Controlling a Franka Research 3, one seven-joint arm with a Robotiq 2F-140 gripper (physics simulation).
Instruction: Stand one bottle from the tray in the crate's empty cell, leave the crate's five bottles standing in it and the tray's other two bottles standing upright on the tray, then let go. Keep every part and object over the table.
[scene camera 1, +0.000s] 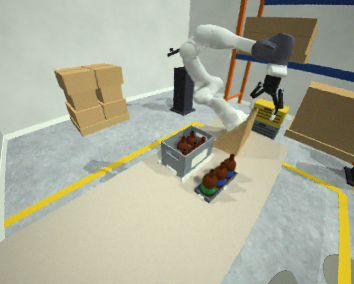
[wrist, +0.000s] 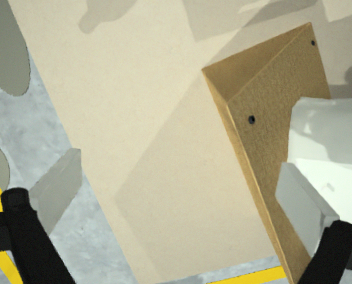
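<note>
The grey crate (scene camera 1: 173, 159) stands on the table with brown bottles (scene camera 1: 183, 145) inside; their number and the empty cell cannot be made out. To its right, a dark tray (scene camera 1: 202, 194) holds three upright brown bottles in a row: a green-banded one (scene camera 1: 209, 183) at the near end, a blue-banded one (scene camera 1: 221, 175) in the middle and another blue-banded one (scene camera 1: 230, 165) at the far end. My gripper (scene camera 1: 264, 105) (wrist: 180, 173) is open and empty, high up, behind and to the right of the tray. Crate, tray and bottles do not show in the wrist view.
A brown wooden panel (scene camera 1: 240, 138) (wrist: 265, 130) stands upright on the table (scene camera 1: 150, 220) (wrist: 125, 90) beside the white robot base (wrist: 320, 130). Yellow and grey crates (scene camera 1: 270, 114) stand on the floor beyond, near large cardboard boxes (scene camera 1: 325, 120). The table's edge runs under the gripper's left side in the wrist view.
</note>
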